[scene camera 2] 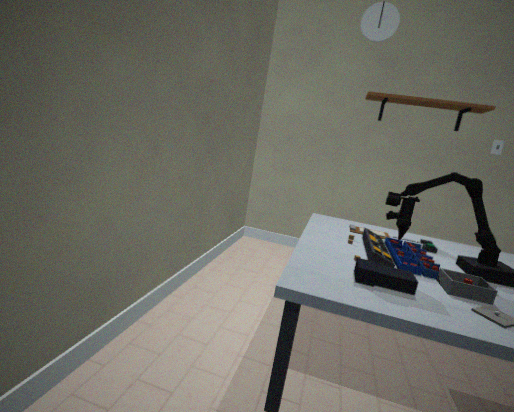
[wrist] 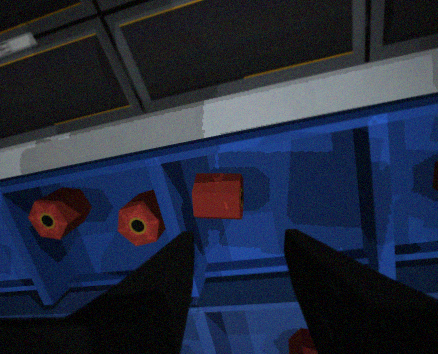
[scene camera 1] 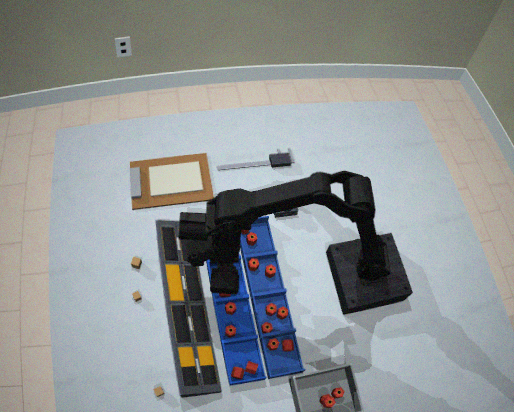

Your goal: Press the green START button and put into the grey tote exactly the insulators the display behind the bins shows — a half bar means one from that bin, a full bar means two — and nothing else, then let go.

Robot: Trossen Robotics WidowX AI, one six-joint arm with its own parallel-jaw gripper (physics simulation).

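My gripper [scene camera 2: 401,237] [wrist: 239,241] is part open and empty, pointing down over a blue bin of the row nearest the display. In the wrist view a red insulator [wrist: 218,196] lies on its side in that bin, beyond the fingertips; two upright ones [wrist: 48,220] [wrist: 138,225] stand in the neighbouring bin. The display [scene camera 1: 220,387] shows a full yellow bar [scene camera 1: 175,282] and two half bars [scene camera 1: 186,356] [scene camera 1: 205,355]; the arm hides its top right cell. The grey tote [scene camera 1: 356,387] [scene camera 2: 467,295] holds red insulators [scene camera 1: 338,392] [scene camera 1: 327,401]. The START button's box [scene camera 1: 286,213] [scene camera 2: 429,246] is partly hidden in scene camera 1.
Blue bins of the second row [scene camera 1: 277,355] stand nearer the arm's base [scene camera 1: 370,295]. A clipboard [scene camera 1: 140,200], a caliper [scene camera 1: 280,160] and small wooden blocks [scene camera 1: 136,262] [scene camera 1: 137,296] [scene camera 1: 158,391] lie around. A black box [scene camera 2: 385,276] and a flat plate [scene camera 2: 492,316] lie near the table edge.
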